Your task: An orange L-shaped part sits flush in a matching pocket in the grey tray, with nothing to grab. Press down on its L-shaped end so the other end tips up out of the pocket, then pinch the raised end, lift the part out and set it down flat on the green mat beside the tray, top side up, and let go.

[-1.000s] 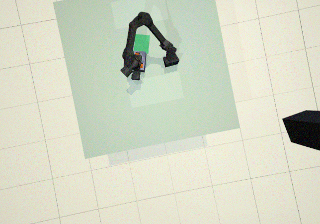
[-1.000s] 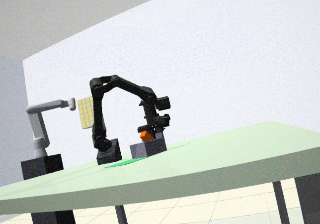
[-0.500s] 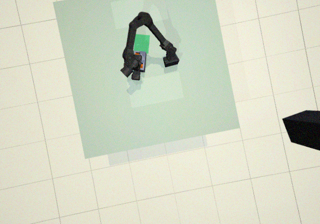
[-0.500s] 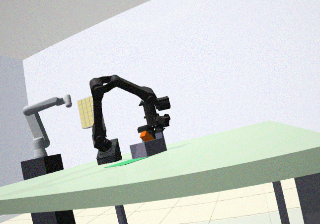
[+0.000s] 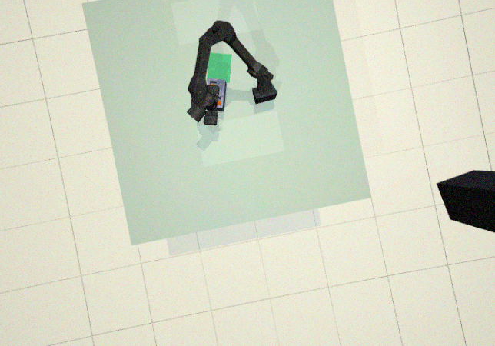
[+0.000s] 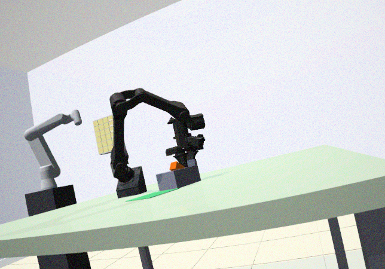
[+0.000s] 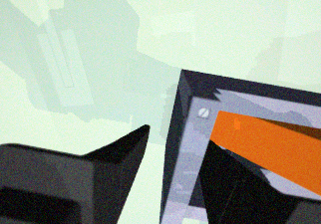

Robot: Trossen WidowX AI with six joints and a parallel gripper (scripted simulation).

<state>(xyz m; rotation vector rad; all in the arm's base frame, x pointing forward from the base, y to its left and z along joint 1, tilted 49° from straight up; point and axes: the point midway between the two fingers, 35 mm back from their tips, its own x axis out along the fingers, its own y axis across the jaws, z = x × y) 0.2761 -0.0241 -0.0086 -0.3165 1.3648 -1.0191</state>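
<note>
Right now my gripper tip is 50 mm to the left of the orange L-shaped part, 20 mm past it and 10 mm above it. Also, from my gripper tip: green mat (210 mm to the right, 100 mm behind, 60 mm below).
</note>
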